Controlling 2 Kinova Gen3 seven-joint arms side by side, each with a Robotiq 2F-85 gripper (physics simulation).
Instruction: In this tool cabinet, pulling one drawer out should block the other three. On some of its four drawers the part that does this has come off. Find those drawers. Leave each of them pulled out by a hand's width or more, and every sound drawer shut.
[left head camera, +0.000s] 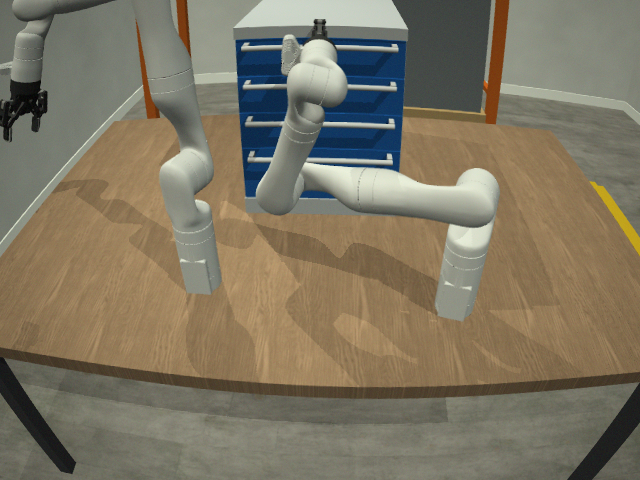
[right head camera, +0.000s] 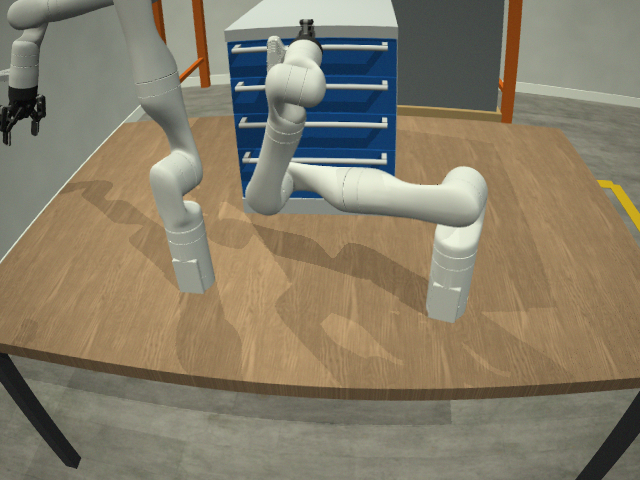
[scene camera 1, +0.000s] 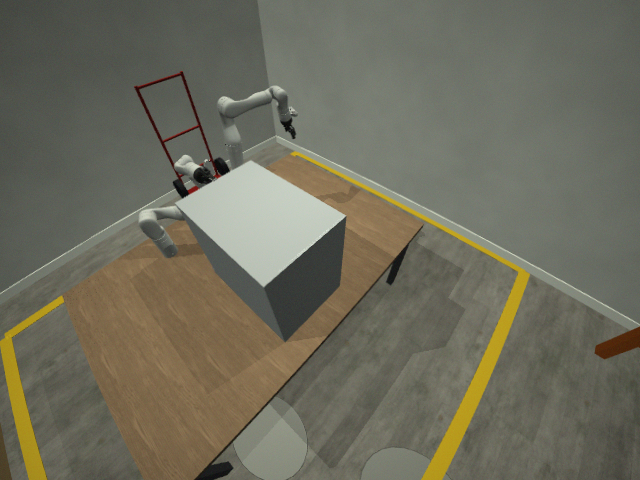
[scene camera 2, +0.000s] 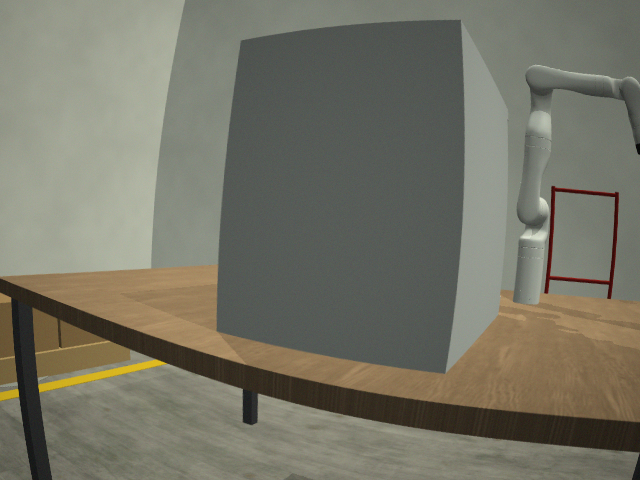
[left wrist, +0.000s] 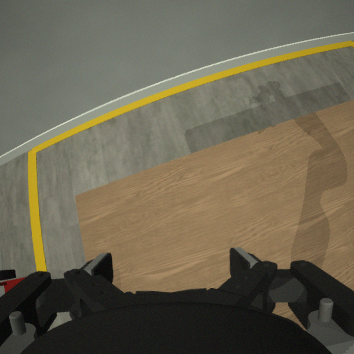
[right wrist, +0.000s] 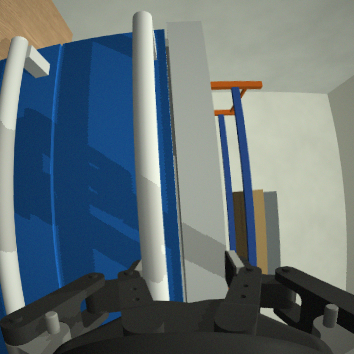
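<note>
The grey cabinet (left head camera: 361, 15) (right head camera: 351, 14) (scene camera 1: 258, 222) (scene camera 2: 341, 196) has four blue drawers: top (left head camera: 369, 63) (right head camera: 356, 63) (right wrist: 110, 200), second (left head camera: 369, 101) (right head camera: 356, 102), third (left head camera: 361, 136) (right head camera: 351, 136) and bottom (left head camera: 258, 180). Their fronts look flush and shut; arm parts hide some of them. My right gripper (left head camera: 320, 21) (right head camera: 306, 21) (right wrist: 189, 264) is at the top drawer's bar handle (left head camera: 367, 48) (right head camera: 356, 47) (right wrist: 145, 150), partly open. The handle passes between its fingers, close to one and apart from the other. My left gripper (left head camera: 21, 133) (right head camera: 20, 135) (scene camera 1: 293, 135) (left wrist: 170, 264) is open and empty, far left of the cabinet.
The cabinet stands on the wooden table (left head camera: 516, 206) (scene camera 1: 129, 335) (scene camera 2: 568, 372). My right arm's links cross low in front of the drawers. A red hand truck (scene camera 1: 180, 134) (scene camera 2: 581, 280) stands beyond the table. Orange posts (left head camera: 498, 62) rise behind the cabinet.
</note>
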